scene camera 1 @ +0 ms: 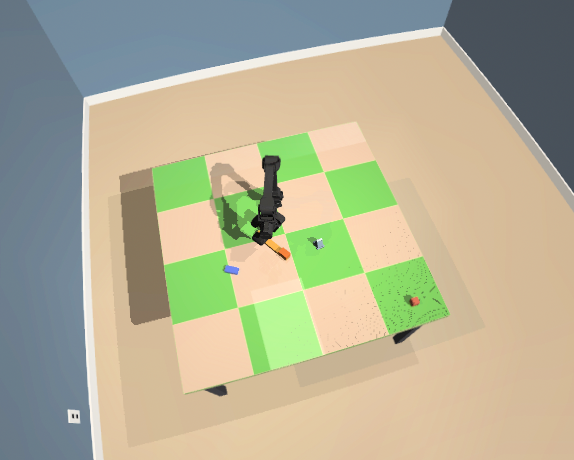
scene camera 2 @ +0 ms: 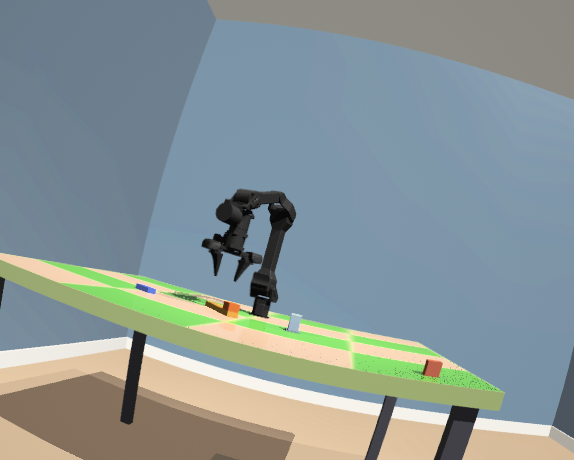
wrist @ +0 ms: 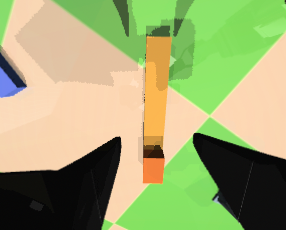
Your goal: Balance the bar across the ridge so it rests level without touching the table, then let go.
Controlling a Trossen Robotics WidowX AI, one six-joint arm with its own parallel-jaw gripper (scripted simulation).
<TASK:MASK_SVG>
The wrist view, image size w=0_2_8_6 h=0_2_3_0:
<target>gripper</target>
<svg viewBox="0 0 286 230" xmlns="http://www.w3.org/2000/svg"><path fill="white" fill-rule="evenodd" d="M121 137L114 137L85 156L58 170L43 169L0 173L0 230L102 230L120 163ZM194 133L193 145L199 158L218 189L221 190L222 195L243 229L286 230L286 159L205 134Z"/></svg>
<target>orange bar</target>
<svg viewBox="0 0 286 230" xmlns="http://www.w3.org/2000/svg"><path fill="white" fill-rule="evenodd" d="M147 37L143 183L163 184L165 163L163 140L172 37Z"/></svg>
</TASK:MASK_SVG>
